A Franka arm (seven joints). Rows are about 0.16 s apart.
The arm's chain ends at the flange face. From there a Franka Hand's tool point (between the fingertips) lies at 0.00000 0.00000 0.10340 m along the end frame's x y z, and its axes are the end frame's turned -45 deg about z.
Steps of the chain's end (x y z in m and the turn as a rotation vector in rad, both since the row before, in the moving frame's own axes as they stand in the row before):
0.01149 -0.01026 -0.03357 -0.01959 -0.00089 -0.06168
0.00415 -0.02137 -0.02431 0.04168 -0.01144 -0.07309
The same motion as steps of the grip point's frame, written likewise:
0.01393 0.00228 -0.03359 -0.01322 -0.01448 -0.06168
0.02011 -0.01614 -0.02441 0.03756 0.02138 -0.07309

